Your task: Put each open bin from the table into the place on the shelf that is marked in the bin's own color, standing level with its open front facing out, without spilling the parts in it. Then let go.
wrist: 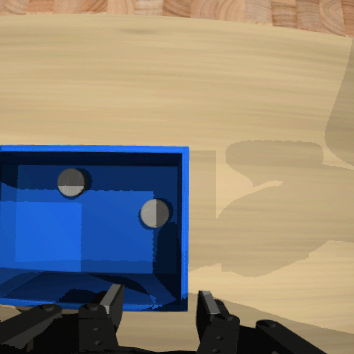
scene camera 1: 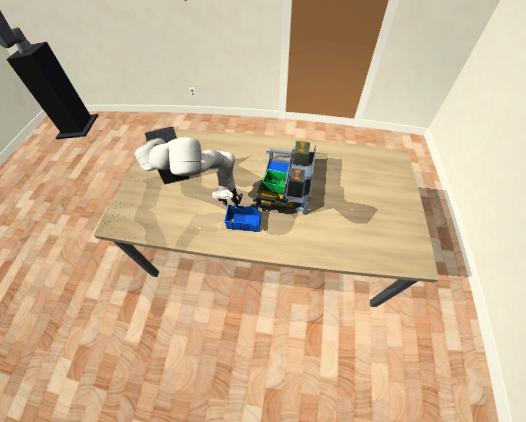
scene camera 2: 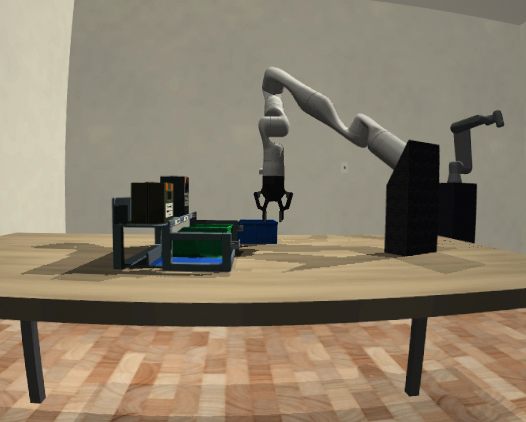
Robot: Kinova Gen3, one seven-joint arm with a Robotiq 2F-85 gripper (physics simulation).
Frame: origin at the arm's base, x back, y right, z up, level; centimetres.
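Seen in the pictures: gripper, between the fingertips: [wrist: 159,302] [scene camera 1: 231,205] [scene camera 2: 272,222]; arm's base, origin of its link: [scene camera 2: 416,168].
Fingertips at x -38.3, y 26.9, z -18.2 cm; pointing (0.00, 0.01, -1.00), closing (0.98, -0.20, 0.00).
Observation:
Offsets run from my fingertips to a thing's top centre. "pt": to the spot under its first point.
The blue bin @[pt dx -6.4, dy +10.6, dz -2.2 cm] [scene camera 1: 243,225] [scene camera 2: 258,232] [wrist: 115,240] stands upright on the table, beside the shelf's near end in scene camera 1. Two round grey parts @[pt dx -6.7, dy +8.7, dz -6.1 cm] [wrist: 71,182] @[pt dx +0.1, dy +5.2, dz -6.1 cm] [wrist: 155,213] lie in it. My gripper [scene camera 1: 232,200] [scene camera 2: 273,218] [wrist: 159,302] is partly open and empty, pointing down at about the bin's rim height. In the wrist view its fingers appear on either side of the bin's right wall line, near a corner; contact cannot be told. The green bin @[pt dx -23.9, dy -20.3, dz -6.6 cm] [scene camera 1: 275,182] [scene camera 2: 200,243] stands in the shelf @[pt dx -46.3, dy -35.5, dz -2.0 cm] [scene camera 2: 118,245], between the blue marked place [scene camera 1: 279,165] [scene camera 2: 200,260] and the yellow one @[pt dx -21.4, dy -3.8, dz +1.2 cm] [scene camera 1: 272,197].
Dark boxes with orange marks @[dx -38.6, dy -29.3, dz +12.4 cm] [scene camera 1: 302,154] @[pt dx -32.8, dy -2.6, dz +11.3 cm] [scene camera 1: 296,186] [scene camera 2: 150,202] stand on the shelf's upper level, behind the green bin. The shelf's frame rises close to the blue bin. A second arm on a black pedestal [scene camera 1: 50,90] [scene camera 2: 457,210] stands beyond the table.

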